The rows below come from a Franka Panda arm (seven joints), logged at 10 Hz.
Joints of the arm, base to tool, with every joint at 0 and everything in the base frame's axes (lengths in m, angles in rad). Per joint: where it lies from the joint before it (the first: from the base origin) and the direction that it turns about. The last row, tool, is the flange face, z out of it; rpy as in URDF.
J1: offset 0 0 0.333 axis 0 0 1
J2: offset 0 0 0 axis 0 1 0
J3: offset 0 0 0.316 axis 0 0 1
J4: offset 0.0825 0 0 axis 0 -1 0
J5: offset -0.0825 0 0.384 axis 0 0 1
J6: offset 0 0 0 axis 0 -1 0
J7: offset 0.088 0 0 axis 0 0 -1
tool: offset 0 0 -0.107 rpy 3.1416 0 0
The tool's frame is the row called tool.
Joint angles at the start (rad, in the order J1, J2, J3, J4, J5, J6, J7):
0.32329, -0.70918, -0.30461, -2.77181, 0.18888, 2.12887, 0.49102
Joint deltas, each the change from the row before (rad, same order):
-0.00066, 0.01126, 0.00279, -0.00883, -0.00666, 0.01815, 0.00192
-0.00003, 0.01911, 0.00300, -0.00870, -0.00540, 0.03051, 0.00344
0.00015, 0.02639, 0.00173, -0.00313, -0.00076, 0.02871, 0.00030
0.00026, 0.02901, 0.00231, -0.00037, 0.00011, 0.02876, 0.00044
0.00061, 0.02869, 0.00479, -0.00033, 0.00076, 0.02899, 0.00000
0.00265, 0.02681, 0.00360, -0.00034, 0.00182, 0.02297, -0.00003
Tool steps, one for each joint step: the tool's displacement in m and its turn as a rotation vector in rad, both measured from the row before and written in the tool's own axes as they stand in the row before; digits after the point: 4 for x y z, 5 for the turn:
0.0012, 0.0011, 0.0059, -0.01072, 0.00521, 0.00174
0.0028, 0.0006, 0.0073, -0.00960, 0.01058, 0.00526
0.0041, 0.0001, 0.0073, -0.00860, 0.00684, 0.00662
0.0045, -0.0004, 0.0070, -0.00876, 0.00731, 0.00673
0.0038, -0.0011, 0.0071, -0.00931, 0.00791, 0.00380
0.0027, -0.0011, 0.0073, -0.00983, 0.00262, 0.00270

